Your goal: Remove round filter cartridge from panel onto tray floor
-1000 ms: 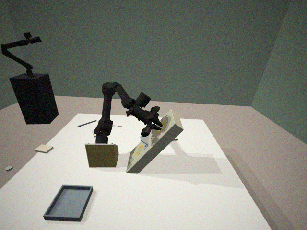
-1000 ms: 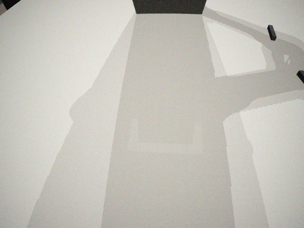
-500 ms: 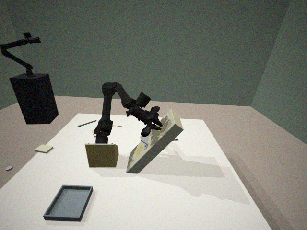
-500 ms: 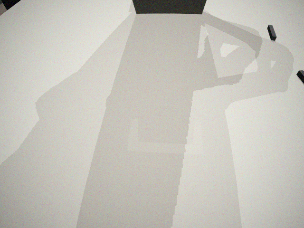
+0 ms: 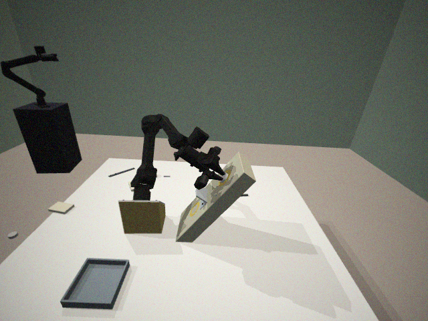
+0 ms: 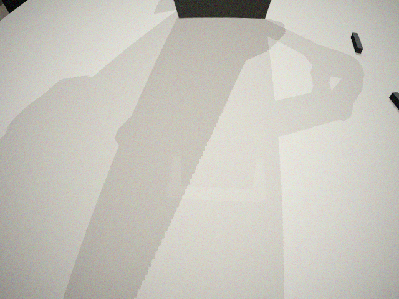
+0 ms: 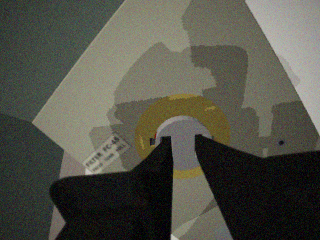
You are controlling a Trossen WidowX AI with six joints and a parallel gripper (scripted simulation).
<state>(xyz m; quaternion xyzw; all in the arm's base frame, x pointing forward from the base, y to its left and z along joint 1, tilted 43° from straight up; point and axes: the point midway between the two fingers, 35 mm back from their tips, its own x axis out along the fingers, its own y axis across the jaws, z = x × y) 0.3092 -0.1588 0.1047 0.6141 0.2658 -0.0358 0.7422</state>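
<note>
My gripper tip is 100 mm above the small grey flap, 90 mm past it and 10 mm to the right of it. Round my gripper tip: white round filter cartridge 10 mm below, 10 mm ahead; tray 450 mm behind, 260 mm below, 220 mm to the right.
</note>
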